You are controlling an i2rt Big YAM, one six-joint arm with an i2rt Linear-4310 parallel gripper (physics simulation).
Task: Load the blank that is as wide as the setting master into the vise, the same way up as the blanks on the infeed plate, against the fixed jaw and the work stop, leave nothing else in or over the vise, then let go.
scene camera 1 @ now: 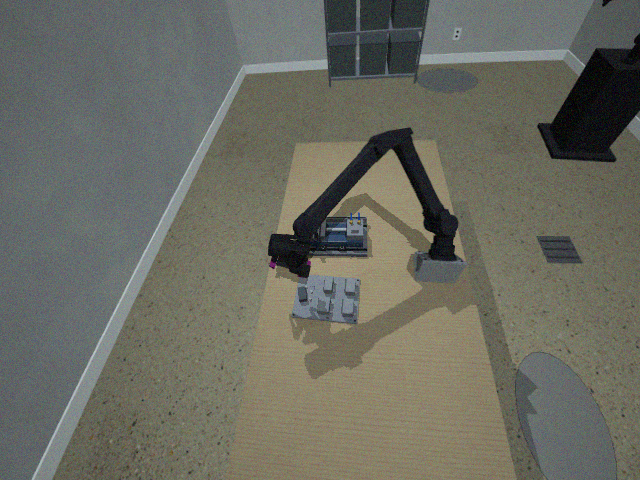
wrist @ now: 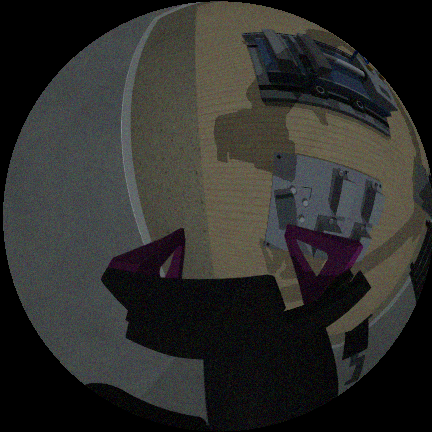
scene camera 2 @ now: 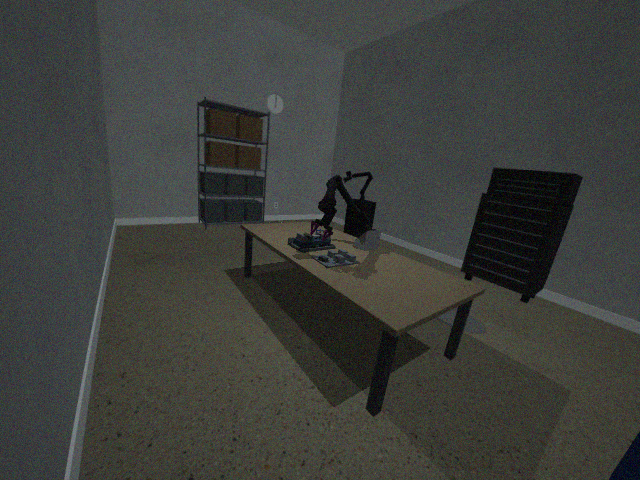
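Note:
My gripper is open and empty, its magenta fingers wide apart. It hangs above the table's left edge, beside the plate's upper left corner in scene camera 1. The grey infeed plate bears several light grey blanks, among them one blank and another. A darker block lies at the plate's left side beside small round pins. The blue and grey vise stands behind the plate; the forearm partly hides it in scene camera 1. Which blank matches the master is unclear.
The arm's grey base stands at the table's right edge. A grey block with blue and yellow fittings sits at the vise's right end. The arm's forearm passes over the vise's left part. The wooden table extends in front of the plate.

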